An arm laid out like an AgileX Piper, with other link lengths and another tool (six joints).
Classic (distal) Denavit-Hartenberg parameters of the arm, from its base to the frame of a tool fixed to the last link. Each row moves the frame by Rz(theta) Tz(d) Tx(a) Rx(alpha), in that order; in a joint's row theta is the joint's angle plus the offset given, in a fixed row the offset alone. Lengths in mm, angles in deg.
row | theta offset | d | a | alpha
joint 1 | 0 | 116.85 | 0 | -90
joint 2 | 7.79 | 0 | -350.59 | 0
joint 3 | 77.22 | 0 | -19.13 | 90
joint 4 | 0 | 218.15 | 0 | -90
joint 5 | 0 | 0 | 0 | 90
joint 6 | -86.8 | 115.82 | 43.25 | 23.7
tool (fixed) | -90 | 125.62 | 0 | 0
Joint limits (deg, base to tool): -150..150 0..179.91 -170..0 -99.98..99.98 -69.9..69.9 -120..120
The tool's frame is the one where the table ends.
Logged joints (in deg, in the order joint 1, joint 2, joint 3, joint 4, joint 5, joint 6), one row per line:
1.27, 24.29, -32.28, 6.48, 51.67, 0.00
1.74, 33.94, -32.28, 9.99, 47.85, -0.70
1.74, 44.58, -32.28, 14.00, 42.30, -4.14
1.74, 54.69, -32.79, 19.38, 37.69, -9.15
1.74, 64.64, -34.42, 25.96, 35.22, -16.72
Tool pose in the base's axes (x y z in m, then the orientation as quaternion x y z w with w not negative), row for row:
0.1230, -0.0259, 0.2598, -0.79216, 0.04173, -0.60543, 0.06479
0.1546, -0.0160, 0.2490, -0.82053, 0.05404, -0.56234, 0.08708
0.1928, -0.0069, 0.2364, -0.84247, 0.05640, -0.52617, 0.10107
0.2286, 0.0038, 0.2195, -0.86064, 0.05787, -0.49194, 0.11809
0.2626, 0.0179, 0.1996, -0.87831, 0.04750, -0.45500, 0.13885
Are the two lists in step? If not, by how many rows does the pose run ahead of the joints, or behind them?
They are in step.
